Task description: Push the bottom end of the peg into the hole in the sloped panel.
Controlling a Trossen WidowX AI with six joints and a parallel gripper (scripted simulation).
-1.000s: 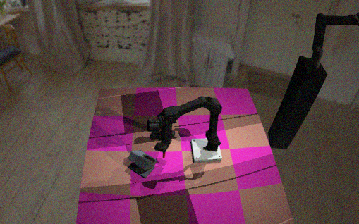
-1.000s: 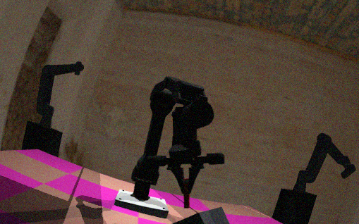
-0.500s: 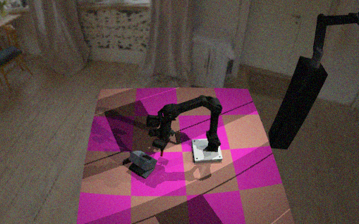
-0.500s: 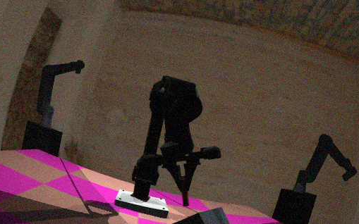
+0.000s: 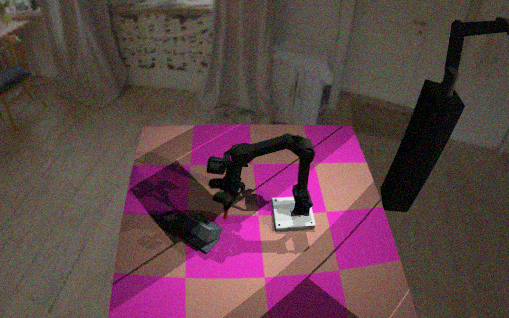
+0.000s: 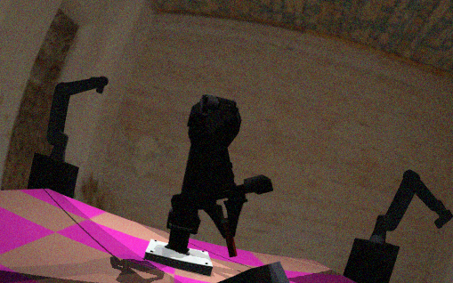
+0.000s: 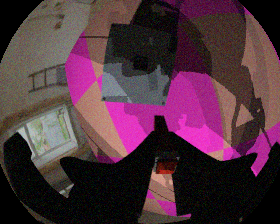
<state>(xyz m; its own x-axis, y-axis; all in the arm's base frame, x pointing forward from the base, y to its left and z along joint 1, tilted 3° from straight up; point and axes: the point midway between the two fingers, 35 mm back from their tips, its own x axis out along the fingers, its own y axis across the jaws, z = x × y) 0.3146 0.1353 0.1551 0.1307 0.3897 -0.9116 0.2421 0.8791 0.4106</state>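
Right now the sloped grey panel is 9 cm ahead of my gripper tip, 8 cm below it and 5 cm to the left of it. The rest, counted from my gripper tip: red peg (2 cm above, 1 cm to the right).
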